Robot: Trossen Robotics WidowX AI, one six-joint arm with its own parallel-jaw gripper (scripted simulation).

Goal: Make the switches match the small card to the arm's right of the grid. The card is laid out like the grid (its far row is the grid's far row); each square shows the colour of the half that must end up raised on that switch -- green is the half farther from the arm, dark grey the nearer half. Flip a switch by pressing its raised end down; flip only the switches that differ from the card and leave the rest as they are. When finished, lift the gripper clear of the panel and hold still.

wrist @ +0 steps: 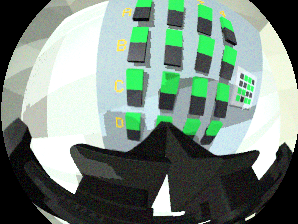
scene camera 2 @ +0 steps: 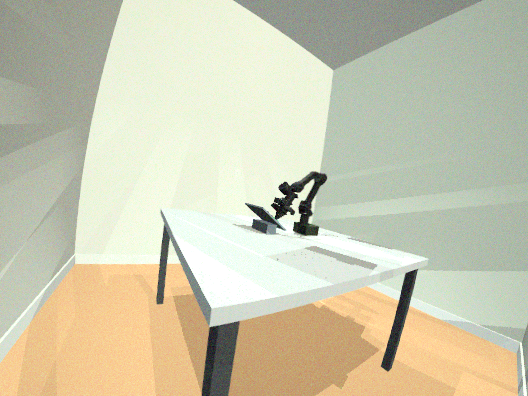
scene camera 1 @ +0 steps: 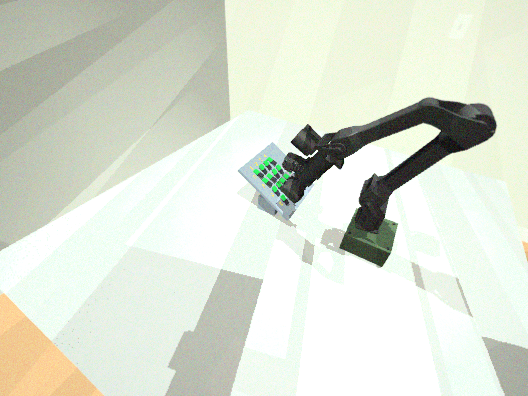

Labels:
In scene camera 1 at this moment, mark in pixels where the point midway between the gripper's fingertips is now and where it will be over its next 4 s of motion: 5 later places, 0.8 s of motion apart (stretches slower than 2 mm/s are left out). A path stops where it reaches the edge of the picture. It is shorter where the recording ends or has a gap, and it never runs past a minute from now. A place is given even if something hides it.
My gripper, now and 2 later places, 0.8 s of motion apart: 287, 191; 287, 192; 294, 184

